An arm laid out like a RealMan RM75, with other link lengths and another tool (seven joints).
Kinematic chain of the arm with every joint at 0, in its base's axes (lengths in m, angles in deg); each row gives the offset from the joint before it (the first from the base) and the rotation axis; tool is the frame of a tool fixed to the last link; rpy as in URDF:
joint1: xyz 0 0 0.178 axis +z
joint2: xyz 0 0 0 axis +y
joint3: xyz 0 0 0.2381 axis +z
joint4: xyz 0 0 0 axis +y
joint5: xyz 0 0 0.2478 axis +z
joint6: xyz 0 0 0 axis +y
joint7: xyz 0 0 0.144 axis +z
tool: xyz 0.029 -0.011 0.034 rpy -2.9 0 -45.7
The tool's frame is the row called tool.
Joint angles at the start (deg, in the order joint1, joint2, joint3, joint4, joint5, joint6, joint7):
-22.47, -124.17, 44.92, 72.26, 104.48, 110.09, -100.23
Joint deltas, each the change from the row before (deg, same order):
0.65, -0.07, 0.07, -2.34, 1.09, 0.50, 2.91
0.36, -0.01, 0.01, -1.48, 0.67, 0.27, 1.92
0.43, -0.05, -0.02, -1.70, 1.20, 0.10, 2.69
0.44, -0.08, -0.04, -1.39, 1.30, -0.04, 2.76
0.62, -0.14, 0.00, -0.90, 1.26, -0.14, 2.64
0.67, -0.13, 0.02, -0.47, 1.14, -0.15, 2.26
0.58, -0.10, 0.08, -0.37, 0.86, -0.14, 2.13
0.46, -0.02, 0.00, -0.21, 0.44, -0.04, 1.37
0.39, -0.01, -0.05, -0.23, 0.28, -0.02, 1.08
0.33, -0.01, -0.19, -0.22, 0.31, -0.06, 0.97
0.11, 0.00, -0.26, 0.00, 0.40, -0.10, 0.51
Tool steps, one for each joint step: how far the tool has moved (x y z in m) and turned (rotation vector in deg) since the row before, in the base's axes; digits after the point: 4 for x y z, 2 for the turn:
-0.0101, -0.0051, -0.0089, -0.82, 0.15, -0.32
-0.0060, -0.0033, -0.0053, -0.41, 0.07, -0.30
-0.0078, -0.0039, -0.0069, -0.22, 0.48, -0.49
-0.0073, -0.0038, -0.0063, 0.04, 0.69, -0.64
-0.0069, -0.0042, -0.0053, 0.28, 0.86, -0.67
-0.0061, -0.0040, -0.0040, 0.36, 0.94, -0.62
-0.0048, -0.0036, -0.0032, 0.41, 0.78, -0.79
-0.0034, -0.0026, -0.0014, 0.33, 0.43, -0.47
-0.0029, -0.0022, -0.0010, 0.28, 0.24, -0.31
-0.0030, -0.0018, -0.0006, 0.36, 0.23, -0.17
-0.0020, -0.0004, 0.0001, 0.32, 0.37, -0.03

